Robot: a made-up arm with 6 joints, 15 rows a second.
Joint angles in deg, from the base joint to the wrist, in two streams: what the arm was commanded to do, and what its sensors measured. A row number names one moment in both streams.
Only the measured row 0 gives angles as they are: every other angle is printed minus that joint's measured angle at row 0.
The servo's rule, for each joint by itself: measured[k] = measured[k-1] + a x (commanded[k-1-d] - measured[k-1]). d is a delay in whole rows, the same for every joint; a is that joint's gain. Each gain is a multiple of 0.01, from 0.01 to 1. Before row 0 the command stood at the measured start. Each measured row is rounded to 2 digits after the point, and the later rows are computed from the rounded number. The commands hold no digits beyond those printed.
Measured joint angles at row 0: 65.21 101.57 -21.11 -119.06 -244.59 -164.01
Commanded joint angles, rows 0 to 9: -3.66 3.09 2.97 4.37 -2.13 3.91; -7.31 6.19 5.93 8.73 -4.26 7.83; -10.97 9.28 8.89 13.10 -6.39 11.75; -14.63 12.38 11.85 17.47 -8.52 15.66; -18.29 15.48 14.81 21.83 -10.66 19.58; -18.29 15.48 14.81 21.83 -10.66 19.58; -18.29 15.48 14.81 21.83 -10.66 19.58; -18.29 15.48 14.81 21.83 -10.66 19.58; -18.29 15.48 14.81 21.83 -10.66 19.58; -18.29 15.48 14.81 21.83 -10.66 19.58
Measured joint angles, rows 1 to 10: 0.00 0.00 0.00 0.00 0.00 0.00; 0.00 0.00 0.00 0.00 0.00 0.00; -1.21 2.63 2.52 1.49 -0.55 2.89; -3.22 5.66 5.42 3.95 -1.51 6.55; -5.78 8.74 8.37 7.06 -2.78 10.40; -8.70 11.83 11.33 10.60 -4.27 14.29; -11.86 14.93 14.29 14.42 -5.93 18.20; -13.98 15.40 14.73 16.94 -7.16 19.22; -15.40 15.47 14.80 18.60 -8.07 19.49; -16.35 15.48 14.81 19.70 -8.74 19.56
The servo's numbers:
d 2
a 0.33 0.85 0.85 0.34 0.26 0.74

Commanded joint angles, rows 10 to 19: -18.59 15.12 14.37 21.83 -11.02 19.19; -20.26 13.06 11.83 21.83 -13.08 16.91; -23.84 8.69 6.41 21.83 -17.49 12.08; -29.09 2.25 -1.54 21.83 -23.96 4.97; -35.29 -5.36 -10.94 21.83 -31.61 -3.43; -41.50 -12.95 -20.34 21.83 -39.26 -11.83; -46.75 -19.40 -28.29 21.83 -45.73 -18.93; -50.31 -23.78 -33.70 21.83 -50.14 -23.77; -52.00 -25.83 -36.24 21.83 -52.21 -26.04; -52.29 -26.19 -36.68 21.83 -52.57 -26.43
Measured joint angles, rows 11 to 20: -16.99 15.48 14.81 20.42 -9.24 19.57; -17.42 15.48 14.81 20.90 -9.61 19.58; -17.81 15.17 14.44 21.22 -9.98 19.29; -18.62 13.38 12.22 21.43 -10.79 17.53; -20.34 9.39 7.28 21.57 -12.53 13.50; -23.23 3.32 -0.22 21.66 -15.50 7.19; -27.21 -4.06 -9.33 21.72 -19.69 -0.67; -31.93 -11.62 -18.69 21.76 -24.78 -8.93; -36.82 -18.23 -26.85 21.78 -30.23 -16.33; -41.27 -22.95 -32.67 21.80 -35.41 -21.84
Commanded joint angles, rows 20 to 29: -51.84 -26.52 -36.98 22.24 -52.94 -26.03; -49.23 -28.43 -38.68 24.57 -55.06 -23.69; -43.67 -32.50 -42.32 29.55 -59.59 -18.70; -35.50 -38.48 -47.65 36.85 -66.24 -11.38; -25.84 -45.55 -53.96 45.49 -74.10 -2.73; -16.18 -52.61 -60.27 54.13 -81.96 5.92; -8.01 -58.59 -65.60 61.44 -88.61 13.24; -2.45 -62.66 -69.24 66.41 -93.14 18.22; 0.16 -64.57 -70.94 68.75 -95.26 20.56; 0.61 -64.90 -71.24 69.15 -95.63 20.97
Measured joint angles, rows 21 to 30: -44.81 -25.40 -35.70 21.81 -39.78 -24.95; -47.28 -26.07 -36.53 21.82 -43.11 -26.05; -48.78 -26.45 -36.91 21.96 -45.67 -26.04; -48.93 -28.13 -38.41 22.85 -48.11 -24.30; -47.19 -31.84 -41.73 25.13 -51.09 -20.16; -43.33 -37.48 -46.76 29.11 -55.03 -13.66; -37.56 -44.34 -52.88 34.68 -59.99 -5.57; -30.50 -51.37 -59.16 41.29 -65.70 2.93; -23.08 -57.51 -64.63 48.14 -71.66 10.56; -16.27 -61.89 -68.55 54.35 -77.24 16.23
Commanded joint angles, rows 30 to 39: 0.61 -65.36 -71.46 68.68 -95.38 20.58; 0.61 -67.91 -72.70 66.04 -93.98 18.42; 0.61 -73.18 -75.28 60.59 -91.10 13.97; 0.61 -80.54 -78.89 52.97 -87.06 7.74; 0.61 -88.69 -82.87 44.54 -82.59 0.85; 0.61 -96.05 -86.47 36.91 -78.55 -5.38; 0.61 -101.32 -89.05 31.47 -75.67 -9.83; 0.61 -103.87 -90.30 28.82 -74.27 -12.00; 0.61 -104.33 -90.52 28.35 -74.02 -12.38; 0.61 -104.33 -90.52 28.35 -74.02 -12.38
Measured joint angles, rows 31 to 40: -10.85 -64.17 -70.58 59.25 -81.93 19.43; -7.07 -64.79 -71.14 62.62 -85.49 20.57; -4.54 -65.27 -71.41 64.68 -88.06 20.58; -2.84 -67.51 -72.51 65.14 -89.60 18.98; -1.70 -72.33 -74.86 63.59 -89.99 15.27; -0.94 -79.31 -78.29 59.98 -89.23 9.70; -0.43 -87.28 -82.18 54.73 -87.50 3.15; -0.09 -94.73 -85.83 48.67 -85.17 -3.16; 0.14 -100.33 -88.57 42.82 -82.70 -8.10; 0.30 -103.34 -90.04 38.06 -80.51 -10.99
